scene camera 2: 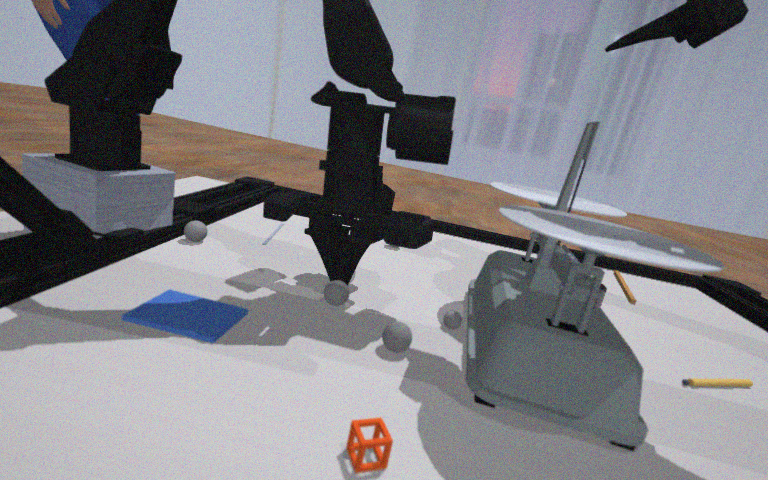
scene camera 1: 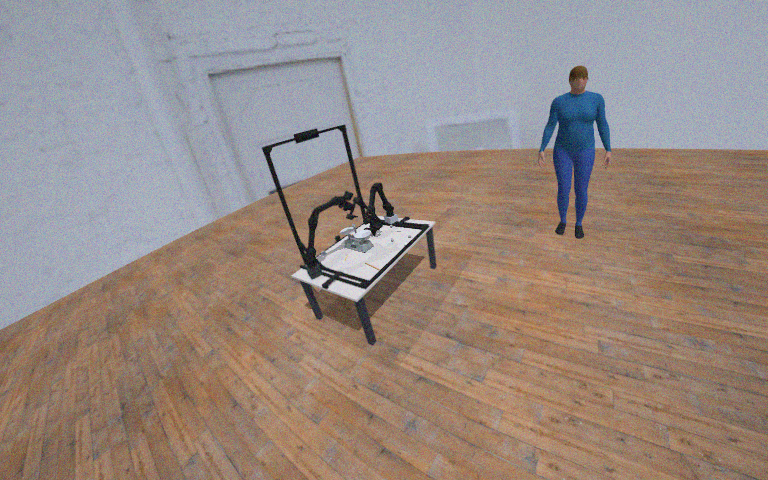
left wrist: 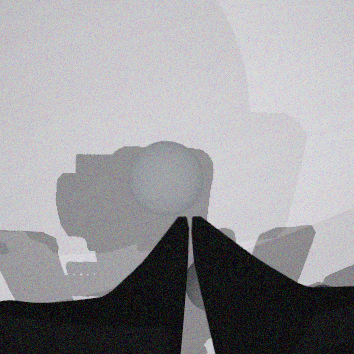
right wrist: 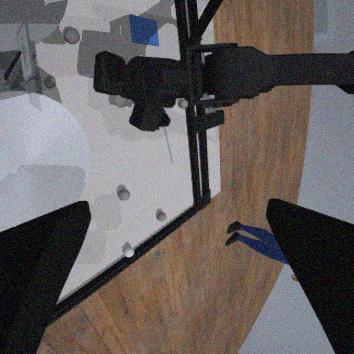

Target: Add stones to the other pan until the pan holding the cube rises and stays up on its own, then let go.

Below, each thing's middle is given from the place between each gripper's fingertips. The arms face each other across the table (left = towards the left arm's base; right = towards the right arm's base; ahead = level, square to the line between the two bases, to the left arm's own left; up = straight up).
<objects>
The grey balance scale [scene camera 2: 538, 343] is 22 cm to the right of my left hand and 11 cm above it. From my left hand the other things lie so: blue flat pad [scene camera 2: 176, 312]: 13 cm behind, 10 cm to the left; orange wire-frame cube [scene camera 2: 362, 444]: 23 cm behind, 10 cm to the right, 1 cm above.
The grey balance scale lies 23 cm below my right hand, 10 cm behind it and 3 cm to the right of it. From my right hand the other things lie so: blue flat pad (34 cm below, 28 cm to the left, 23 cm behind); then orange wire-frame cube (33 cm below, 32 cm behind, 9 cm to the left).
</objects>
